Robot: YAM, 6 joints.
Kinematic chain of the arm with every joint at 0, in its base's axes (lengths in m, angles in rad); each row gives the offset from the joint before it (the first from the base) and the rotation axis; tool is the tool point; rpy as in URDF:
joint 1: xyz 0 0 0.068 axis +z
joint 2: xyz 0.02 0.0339 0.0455 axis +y
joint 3: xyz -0.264 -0.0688 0 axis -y
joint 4: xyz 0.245 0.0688 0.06 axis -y
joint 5: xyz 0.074 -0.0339 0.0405 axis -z
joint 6: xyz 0.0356 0 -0.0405 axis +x
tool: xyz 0 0 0 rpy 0 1.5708 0
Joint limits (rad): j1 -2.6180..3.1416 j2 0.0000..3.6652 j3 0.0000..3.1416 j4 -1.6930..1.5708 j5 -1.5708..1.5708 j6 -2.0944..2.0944
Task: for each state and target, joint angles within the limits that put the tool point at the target. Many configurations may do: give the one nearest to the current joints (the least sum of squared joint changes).
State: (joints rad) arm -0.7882 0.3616 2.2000 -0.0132 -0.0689 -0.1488
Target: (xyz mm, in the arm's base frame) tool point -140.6 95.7 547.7
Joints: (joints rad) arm -0.5915 0.3365 1.6504 -0.2680 -0.0293 -0.1488
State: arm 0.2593 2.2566 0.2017 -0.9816 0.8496 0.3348
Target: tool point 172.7 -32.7 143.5
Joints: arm -0.0187 1.5916 0.6892 -1.2437 0.9747 0.3348
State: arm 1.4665 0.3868 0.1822 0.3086 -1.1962 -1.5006
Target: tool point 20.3 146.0 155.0
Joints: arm 1.2211 0.7768 0.0963 0.2759 -1.0536 -1.5006
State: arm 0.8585 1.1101 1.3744 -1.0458 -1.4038 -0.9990
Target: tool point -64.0 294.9 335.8
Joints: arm 1.6682 1.5314 1.4048 -0.9310 -1.3887 -0.9990
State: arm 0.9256 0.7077 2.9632 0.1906 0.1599 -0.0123
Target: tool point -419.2 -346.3 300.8
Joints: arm 0.6777 0.5692 3.1416 0.9110 0.1956 -0.0123
